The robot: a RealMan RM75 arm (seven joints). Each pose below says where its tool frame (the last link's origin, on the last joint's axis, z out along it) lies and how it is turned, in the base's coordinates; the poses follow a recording.
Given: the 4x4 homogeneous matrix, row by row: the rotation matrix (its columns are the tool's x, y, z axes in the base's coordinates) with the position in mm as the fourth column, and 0 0 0 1 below. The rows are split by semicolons.
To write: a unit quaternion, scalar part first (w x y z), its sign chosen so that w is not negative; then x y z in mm. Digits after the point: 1 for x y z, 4 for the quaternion. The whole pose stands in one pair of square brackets.
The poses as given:
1: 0.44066 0.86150 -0.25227 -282.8; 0.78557 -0.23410 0.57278 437.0; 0.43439 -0.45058 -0.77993 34.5; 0 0 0 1
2: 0.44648 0.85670 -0.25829 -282.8; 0.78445 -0.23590 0.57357 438.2; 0.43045 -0.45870 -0.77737 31.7; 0 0 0 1
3: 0.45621 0.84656 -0.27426 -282.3; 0.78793 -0.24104 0.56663 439.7; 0.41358 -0.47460 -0.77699 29.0; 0 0 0 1
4: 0.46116 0.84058 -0.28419 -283.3; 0.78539 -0.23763 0.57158 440.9; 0.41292 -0.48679 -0.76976 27.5; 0 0 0 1
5: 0.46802 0.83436 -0.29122 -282.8; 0.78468 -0.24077 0.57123 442.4; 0.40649 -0.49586 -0.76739 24.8; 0 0 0 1
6: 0.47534 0.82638 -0.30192 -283.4; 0.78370 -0.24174 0.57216 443.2; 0.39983 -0.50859 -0.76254 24.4; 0 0 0 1
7: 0.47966 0.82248 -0.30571 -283.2; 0.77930 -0.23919 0.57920 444.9; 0.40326 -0.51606 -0.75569 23.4; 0 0 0 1
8: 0.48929 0.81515 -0.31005 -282.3; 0.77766 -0.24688 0.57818 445.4; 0.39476 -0.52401 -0.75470 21.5; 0 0 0 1
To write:
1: [0.3266 -0.7834 -0.5256 -0.0581 -282.8 437.0 34.5]
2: [0.3291 -0.7842 -0.5232 -0.0549 -282.8 438.2 31.7]
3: [0.3310 -0.7865 -0.5196 -0.0443 -282.3 439.7 29.0]
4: [0.3368 -0.7856 -0.5174 -0.0410 -283.3 440.9 27.5]
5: [0.3391 -0.7868 -0.5144 -0.0366 -282.8 442.4 24.8]
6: [0.3432 -0.7873 -0.5112 -0.0311 -283.4 443.2 24.4]
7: [0.3481 -0.7865 -0.5091 -0.0310 -283.2 444.9 23.4]
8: [0.3492 -0.7891 -0.5046 -0.0268 -282.3 445.4 21.5]
